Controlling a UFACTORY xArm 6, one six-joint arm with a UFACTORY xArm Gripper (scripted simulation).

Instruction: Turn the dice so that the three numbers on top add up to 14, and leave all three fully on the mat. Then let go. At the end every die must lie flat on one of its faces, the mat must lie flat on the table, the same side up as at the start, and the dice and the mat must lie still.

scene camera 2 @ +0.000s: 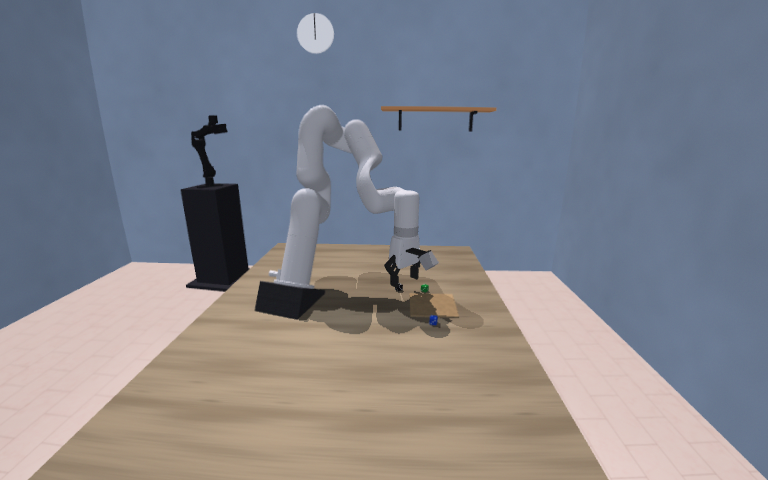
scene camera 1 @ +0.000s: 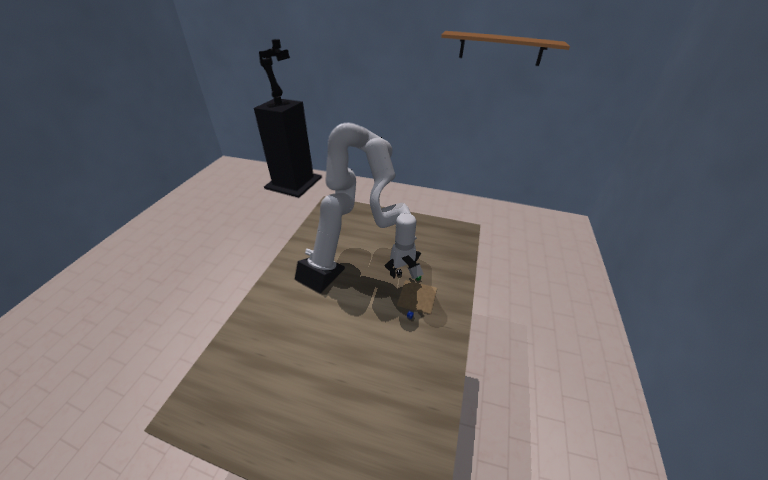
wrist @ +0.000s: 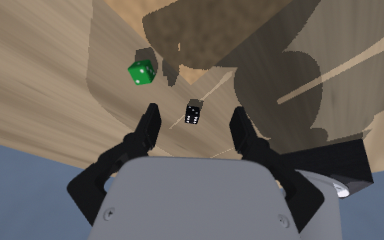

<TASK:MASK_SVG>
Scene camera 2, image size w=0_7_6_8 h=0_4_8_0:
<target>gripper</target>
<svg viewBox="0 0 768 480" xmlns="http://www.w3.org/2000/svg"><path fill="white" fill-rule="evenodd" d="M419 235L415 237L392 236L389 260L384 264L386 271L390 274L391 286L398 288L399 276L397 275L402 268L412 265L410 267L410 277L417 280L420 263L425 270L439 263L431 250L427 252L420 250Z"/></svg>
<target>tan mat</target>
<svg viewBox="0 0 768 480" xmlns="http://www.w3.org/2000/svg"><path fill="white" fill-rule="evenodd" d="M409 294L410 317L437 315L438 317L459 318L453 294Z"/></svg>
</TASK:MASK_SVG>
